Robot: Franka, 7 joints.
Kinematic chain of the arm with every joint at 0, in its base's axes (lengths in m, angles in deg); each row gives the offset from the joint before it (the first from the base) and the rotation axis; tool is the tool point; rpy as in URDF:
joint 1: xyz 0 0 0.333 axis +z
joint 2: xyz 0 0 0 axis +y
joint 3: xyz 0 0 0.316 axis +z
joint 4: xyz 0.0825 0 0 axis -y
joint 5: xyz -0.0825 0 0.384 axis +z
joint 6: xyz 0 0 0 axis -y
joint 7: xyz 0.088 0 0 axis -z
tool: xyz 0 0 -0.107 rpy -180 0 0
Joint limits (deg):
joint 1: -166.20..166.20
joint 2: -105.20..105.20
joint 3: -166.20..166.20
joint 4: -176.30..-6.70
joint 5: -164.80..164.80
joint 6: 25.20..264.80
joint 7: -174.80..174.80
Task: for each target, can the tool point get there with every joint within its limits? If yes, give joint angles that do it. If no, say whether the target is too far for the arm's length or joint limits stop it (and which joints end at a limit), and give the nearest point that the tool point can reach.
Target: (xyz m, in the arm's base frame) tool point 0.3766 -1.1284 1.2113
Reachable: no: too far | nearest point 0.2185 -0.6547 0.8426 | short by 0.621 m
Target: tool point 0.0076 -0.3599 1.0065
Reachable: yes | joints 0.09 -5.46 -74.08 -34.31 -14.54 79.85 28.34
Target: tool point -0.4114 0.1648 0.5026
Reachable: yes | joints -122.00 -69.13 -76.30 -140.72 95.70 106.24 127.81
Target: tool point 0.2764 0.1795 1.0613
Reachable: yes | joints -132.70 -60.68 0.98 -61.69 97.75 108.36 146.57
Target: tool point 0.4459 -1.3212 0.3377
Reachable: no: too far | nearest point 0.2743 -0.8128 0.3359 | short by 0.537 m
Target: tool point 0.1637 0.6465 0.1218
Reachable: yes | joints 33.70 81.44 46.08 -75.98 -115.24 198.84 138.62
